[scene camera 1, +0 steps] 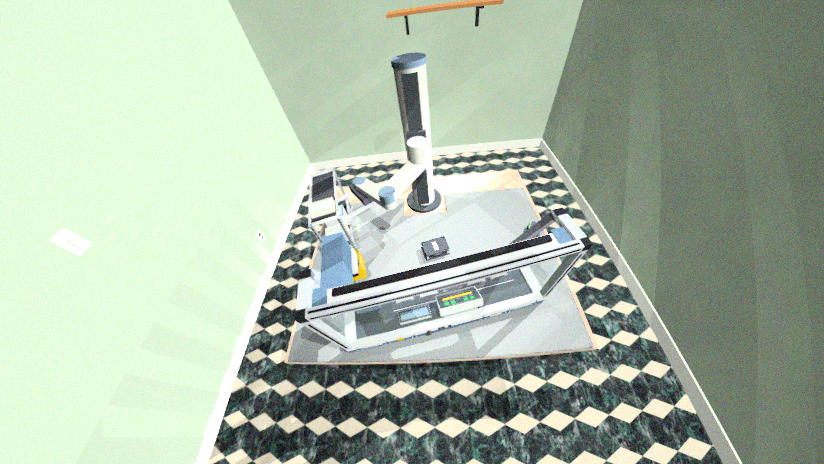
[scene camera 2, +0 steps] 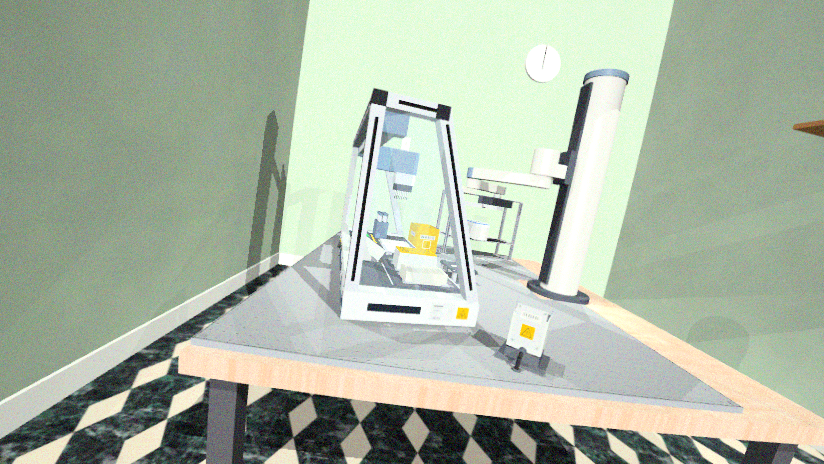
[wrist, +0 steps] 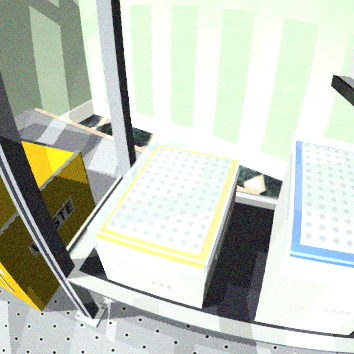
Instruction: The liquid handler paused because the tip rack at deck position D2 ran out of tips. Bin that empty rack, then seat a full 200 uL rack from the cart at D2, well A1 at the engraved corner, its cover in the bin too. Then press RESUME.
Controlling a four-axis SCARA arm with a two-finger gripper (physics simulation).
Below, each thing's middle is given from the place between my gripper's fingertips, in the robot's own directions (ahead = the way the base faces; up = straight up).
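Labels:
I can see the yellow waste bin [wrist: 60, 174]. Measured from the bin, my gripper is 23 cm above it and 23 cm short of it, and it is also 1 cm to the right of it.

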